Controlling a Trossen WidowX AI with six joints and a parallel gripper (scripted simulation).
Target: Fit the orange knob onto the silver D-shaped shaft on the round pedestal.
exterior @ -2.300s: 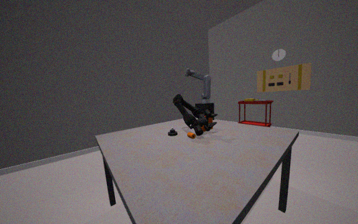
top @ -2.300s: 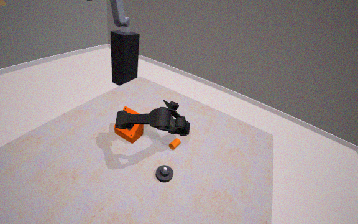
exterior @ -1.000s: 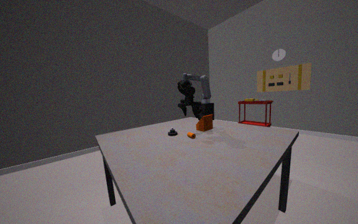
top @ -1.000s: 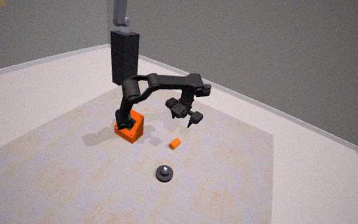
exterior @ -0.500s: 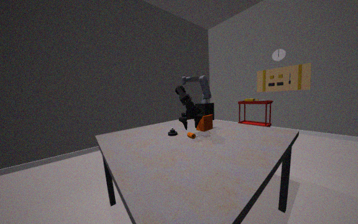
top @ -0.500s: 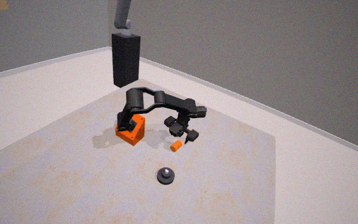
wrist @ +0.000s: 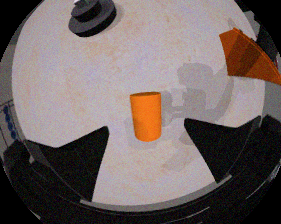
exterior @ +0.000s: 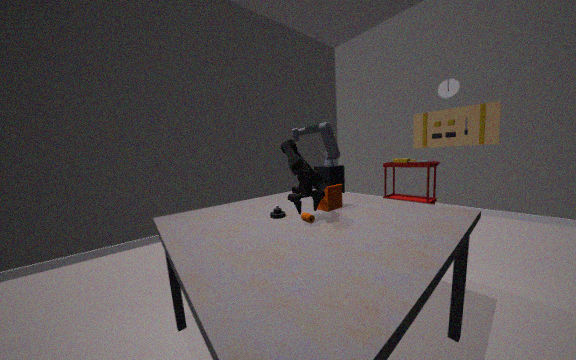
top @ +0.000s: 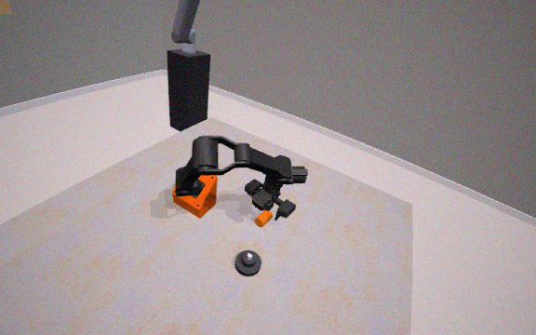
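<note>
Now: gripper tip 2 cm to the left of the orange knob and 3 cm above it. The rest, counted from my gripper tip: round dark pedestal (6 cm ahead, 19 cm to the right, 2 cm below).
</note>
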